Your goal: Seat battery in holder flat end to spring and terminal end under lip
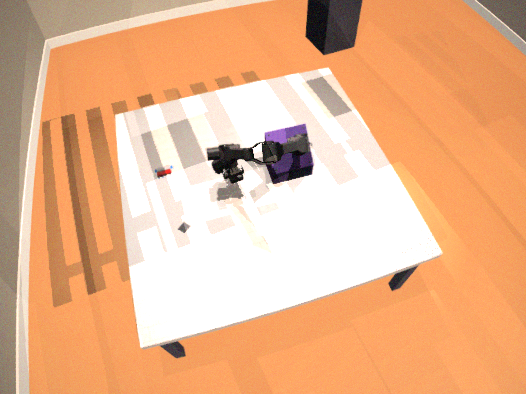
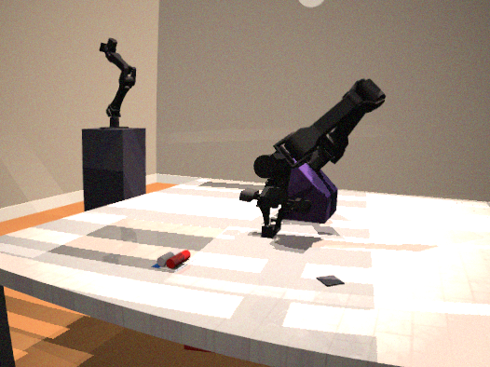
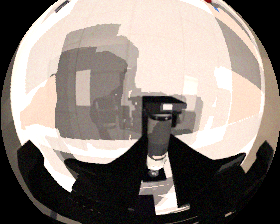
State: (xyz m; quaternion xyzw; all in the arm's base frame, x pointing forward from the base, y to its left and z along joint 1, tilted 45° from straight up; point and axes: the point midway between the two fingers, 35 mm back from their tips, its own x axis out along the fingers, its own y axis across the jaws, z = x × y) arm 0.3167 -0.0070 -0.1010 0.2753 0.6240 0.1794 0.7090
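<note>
Right now the grey cylinder is 10 mm above my gripper tip.
</note>
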